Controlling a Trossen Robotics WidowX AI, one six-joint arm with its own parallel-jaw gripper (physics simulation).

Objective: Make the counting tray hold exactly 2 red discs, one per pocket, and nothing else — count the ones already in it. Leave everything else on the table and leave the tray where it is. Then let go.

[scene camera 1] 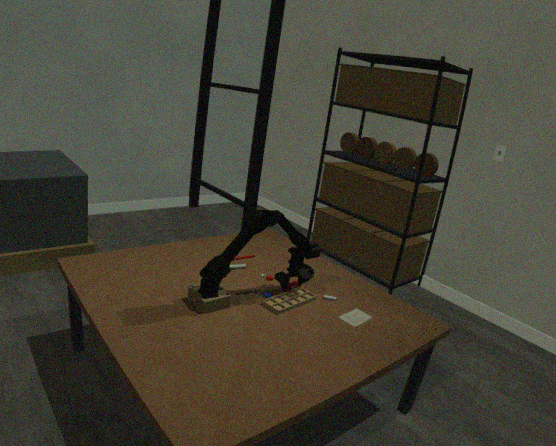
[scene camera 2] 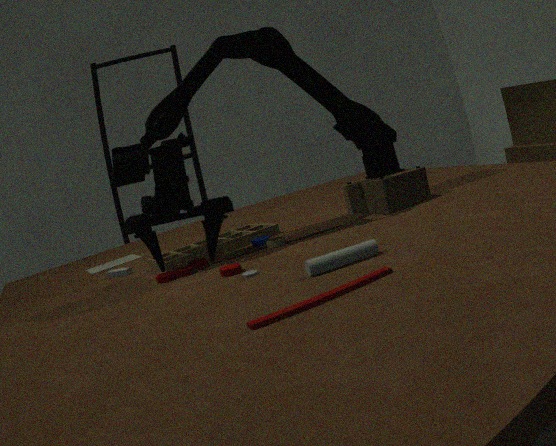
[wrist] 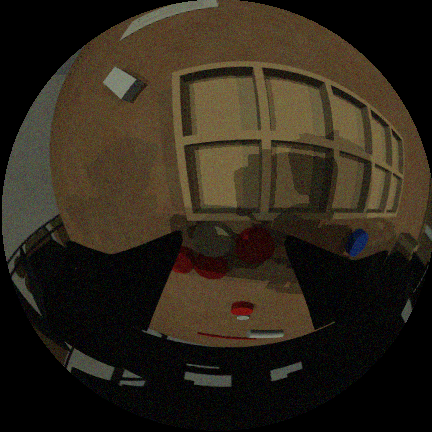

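Note:
The counting tray (scene camera 1: 295,306) (wrist: 266,175) has two rows of pockets; no disc shows in them in the wrist view. Beside its near edge lie a grey-white disc (wrist: 212,240) and three red discs: one (wrist: 255,245) to its right, one (wrist: 211,268) below it, and one (wrist: 183,261) partly hidden by the left finger. Another red disc (scene camera 1: 269,277) (scene camera 2: 230,270) (wrist: 242,308) lies farther off beside a small white piece (scene camera 2: 249,273) (wrist: 243,318). My gripper (scene camera 2: 187,265) (wrist: 234,238) is open, pointing down low over the disc cluster, with nothing held.
A blue disc (scene camera 1: 267,295) (scene camera 2: 260,241) (wrist: 357,242) and a small tan piece (scene camera 2: 275,242) lie beside the tray. A white block (scene camera 1: 329,297) (scene camera 2: 119,272) (wrist: 119,82) and paper (scene camera 1: 355,317) lie past its end. A white cylinder (scene camera 2: 341,257) and red stick (scene camera 2: 320,298) lie farther away.

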